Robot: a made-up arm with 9 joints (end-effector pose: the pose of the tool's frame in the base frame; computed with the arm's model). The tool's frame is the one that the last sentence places.
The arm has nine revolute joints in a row. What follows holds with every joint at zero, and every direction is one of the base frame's.
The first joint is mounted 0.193 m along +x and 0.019 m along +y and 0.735 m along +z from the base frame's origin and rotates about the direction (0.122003, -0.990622, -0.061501).
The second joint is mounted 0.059 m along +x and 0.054 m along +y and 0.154 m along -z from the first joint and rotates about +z.
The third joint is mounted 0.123 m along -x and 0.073 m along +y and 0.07 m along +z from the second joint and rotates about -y.
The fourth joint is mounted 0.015 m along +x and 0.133 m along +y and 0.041 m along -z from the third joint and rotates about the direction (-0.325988, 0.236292, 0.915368).
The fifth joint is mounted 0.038 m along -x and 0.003 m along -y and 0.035 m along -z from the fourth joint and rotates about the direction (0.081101, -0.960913, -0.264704).
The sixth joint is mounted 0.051 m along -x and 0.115 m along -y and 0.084 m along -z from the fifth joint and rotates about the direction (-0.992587, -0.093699, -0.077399).
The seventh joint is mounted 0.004 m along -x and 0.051 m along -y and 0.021 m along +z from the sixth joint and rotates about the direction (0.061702, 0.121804, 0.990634).
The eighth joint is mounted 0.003 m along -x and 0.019 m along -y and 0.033 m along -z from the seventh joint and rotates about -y.
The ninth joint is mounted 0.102 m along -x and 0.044 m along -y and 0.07 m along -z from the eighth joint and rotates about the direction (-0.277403, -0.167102, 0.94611).
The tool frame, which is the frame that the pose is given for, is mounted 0.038 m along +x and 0.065 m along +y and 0.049 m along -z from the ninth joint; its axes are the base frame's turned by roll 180, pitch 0 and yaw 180 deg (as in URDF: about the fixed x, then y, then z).
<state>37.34 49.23 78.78 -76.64 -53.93 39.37 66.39 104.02 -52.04</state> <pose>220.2 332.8 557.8 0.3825 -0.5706 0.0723 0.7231</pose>
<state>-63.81 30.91 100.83 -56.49 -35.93 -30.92 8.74 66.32 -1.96</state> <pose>88.4 387.0 613.0 0.4308 0.3771 0.5184 0.6352</pose>
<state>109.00 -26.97 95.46 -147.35 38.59 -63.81 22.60 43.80 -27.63</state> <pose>72.4 121.1 925.6 0.3071 0.0686 0.9379 -0.1462</pose>
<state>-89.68 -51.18 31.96 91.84 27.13 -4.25 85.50 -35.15 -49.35</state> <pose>115.7 -101.0 509.1 0.6927 0.6445 -0.2371 0.2204</pose>
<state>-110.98 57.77 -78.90 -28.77 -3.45 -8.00 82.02 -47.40 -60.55</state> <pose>333.9 -260.2 933.0 0.7262 0.5264 0.4276 0.1128</pose>
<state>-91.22 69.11 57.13 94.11 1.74 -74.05 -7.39 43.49 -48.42</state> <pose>21.3 128.7 666.5 0.6976 0.3227 -0.4153 -0.4867</pose>
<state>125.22 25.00 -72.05 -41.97 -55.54 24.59 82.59 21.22 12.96</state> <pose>302.5 76.5 381.2 0.1624 -0.6455 0.7462 0.0103</pose>
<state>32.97 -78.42 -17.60 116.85 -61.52 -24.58 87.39 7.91 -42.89</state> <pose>391.8 -66.2 670.6 0.6963 0.4969 -0.4684 -0.2211</pose>
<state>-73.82 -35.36 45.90 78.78 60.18 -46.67 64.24 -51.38 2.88</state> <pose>159.3 -55.7 429.6 0.3460 0.8752 -0.3379 -0.0101</pose>
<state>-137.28 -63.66 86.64 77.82 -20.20 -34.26 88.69 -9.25 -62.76</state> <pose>207.3 -9.4 708.8 0.8812 0.2912 0.0948 0.3602</pose>
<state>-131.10 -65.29 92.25 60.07 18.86 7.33 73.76 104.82 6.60</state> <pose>45.5 7.5 636.7 0.3284 0.6569 -0.4564 -0.5023</pose>
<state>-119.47 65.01 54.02 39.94 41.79 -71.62 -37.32 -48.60 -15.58</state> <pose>-57.5 50.1 852.8 0.6977 0.2821 -0.0308 -0.6578</pose>
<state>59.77 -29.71 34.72 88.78 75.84 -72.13 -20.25 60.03 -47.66</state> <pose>497.9 243.4 910.8 0.4846 -0.4040 0.4255 0.6487</pose>
